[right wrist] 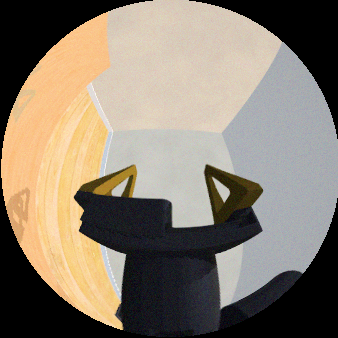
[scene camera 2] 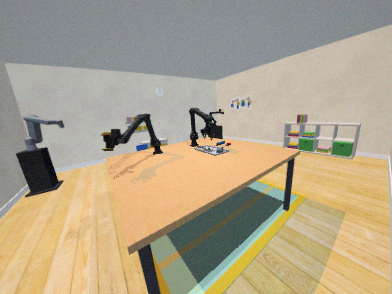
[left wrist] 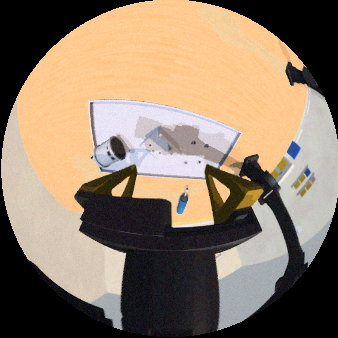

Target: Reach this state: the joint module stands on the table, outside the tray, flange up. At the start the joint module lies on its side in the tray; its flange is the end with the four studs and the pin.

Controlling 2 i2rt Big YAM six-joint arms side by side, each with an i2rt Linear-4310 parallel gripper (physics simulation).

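Places are measured from the left arm's base along level axes (x ahead, y left, z up), in centimetres.
Pixels of known places: left gripper, fingertip midpoint: (scene camera 2: 208, 139) (left wrist: 170, 167); right gripper, fingertip midpoint: (right wrist: 170, 167) (scene camera 2: 101, 142); left arm's base, link origin: (scene camera 2: 194, 145) (left wrist: 247, 164); right arm's base, link origin: (scene camera 2: 158, 153).
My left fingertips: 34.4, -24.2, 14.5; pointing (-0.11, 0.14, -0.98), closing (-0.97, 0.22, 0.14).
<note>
For each thing: its middle in the pictures, then the offset to it from my left fingertips, as dx, dy, dz.
- joint module, body centre: (left wrist: 107, 153) +14.9, -0.3, -10.9
- grey angled bracket, body centre: (left wrist: 159, 147) +1.8, +3.1, -11.3
- blue-handled tool, body centre: (left wrist: 182, 202) (scene camera 2: 219, 143) +0.5, +36.3, -12.5
- red item, body centre: (scene camera 2: 227, 144) +13.3, +34.0, -12.8
The joint module (left wrist: 106, 154), a pale grey cylinder, lies on its side at the left end of the white tray (left wrist: 112, 117) (scene camera 2: 200, 150) in the left wrist view. Its dark round end faces the tray's middle; a small dark tip shows at its other end, whose flange face is hidden. My left gripper (left wrist: 170, 167) (scene camera 2: 207, 135) is open and empty above the tray, with the module beyond its left finger in the left wrist view. My right gripper (right wrist: 170, 167) (scene camera 2: 104, 141) is open and empty, far left in the scene view, away from the tray.
A grey angled bracket (left wrist: 160, 139) stands in the tray, with several small studs to its right. A blue-handled tool (left wrist: 182, 202) (scene camera 2: 220, 143) lies outside the tray's near side. A red item (scene camera 2: 228, 144) lies beside it. A black arm base (left wrist: 251, 165) stands right of the tray.
</note>
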